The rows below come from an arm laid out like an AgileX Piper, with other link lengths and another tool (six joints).
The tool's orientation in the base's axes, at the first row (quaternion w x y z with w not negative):
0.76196, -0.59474, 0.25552, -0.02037
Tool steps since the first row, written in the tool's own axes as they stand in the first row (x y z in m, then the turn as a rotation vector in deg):
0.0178, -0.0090, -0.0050, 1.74, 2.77, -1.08
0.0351, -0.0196, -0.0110, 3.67, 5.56, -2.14
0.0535, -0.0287, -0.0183, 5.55, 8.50, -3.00
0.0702, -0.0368, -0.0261, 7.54, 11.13, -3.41
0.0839, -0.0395, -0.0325, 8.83, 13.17, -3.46
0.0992, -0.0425, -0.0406, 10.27, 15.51, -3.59
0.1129, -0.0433, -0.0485, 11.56, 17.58, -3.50
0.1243, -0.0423, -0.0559, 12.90, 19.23, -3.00
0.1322, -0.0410, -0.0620, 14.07, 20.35, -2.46
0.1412, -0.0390, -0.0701, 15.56, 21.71, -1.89
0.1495, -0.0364, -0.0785, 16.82, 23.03, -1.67
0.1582, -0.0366, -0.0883, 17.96, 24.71, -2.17
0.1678, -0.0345, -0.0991, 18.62, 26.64, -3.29
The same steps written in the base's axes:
0.0158, -0.0131, 0.0009, 0.31, -0.74, -3.35
0.0313, -0.0273, 0.0034, 0.79, -1.52, -6.78
0.0467, -0.0427, 0.0038, 1.26, -2.07, -10.30
0.0602, -0.0576, 0.0039, 2.10, -2.33, -13.51
0.0702, -0.0687, 0.0003, 2.64, -2.22, -15.86
0.0810, -0.0820, -0.0038, 3.20, -2.13, -18.55
0.0898, -0.0939, -0.0094, 3.80, -1.88, -20.90
0.0964, -0.1041, -0.0157, 4.72, -1.40, -22.83
0.1004, -0.1118, -0.0207, 5.65, -0.98, -24.19
0.1043, -0.1215, -0.0272, 6.81, -0.57, -25.89
0.1073, -0.1310, -0.0339, 7.63, -0.41, -27.53
0.1109, -0.1428, -0.0385, 7.96, -0.75, -29.56
0.1142, -0.1551, -0.0457, 7.54, -1.41, -31.75

